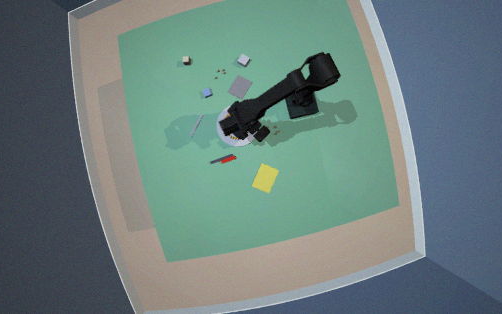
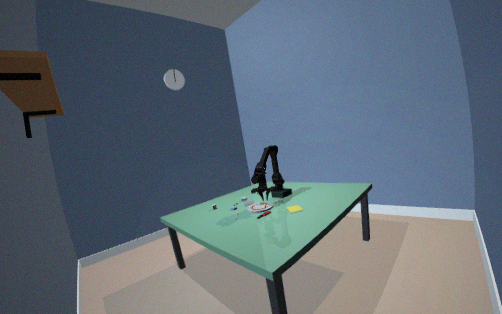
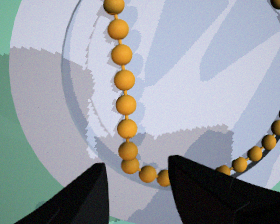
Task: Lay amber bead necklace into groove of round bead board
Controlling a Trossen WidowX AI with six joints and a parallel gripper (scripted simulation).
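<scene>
Right now my gripper tip is 5 cm short of the round grey bead board and 4 cm above it. Also, from my gripper tip: grey rod 25 cm ahead, 1 cm to the right, 4 cm below; then red-handled tool 12 cm ahead, 15 cm to the left, 4 cm below; then grey plate 4 cm ahead, 19 cm to the right, 4 cm below.
</scene>
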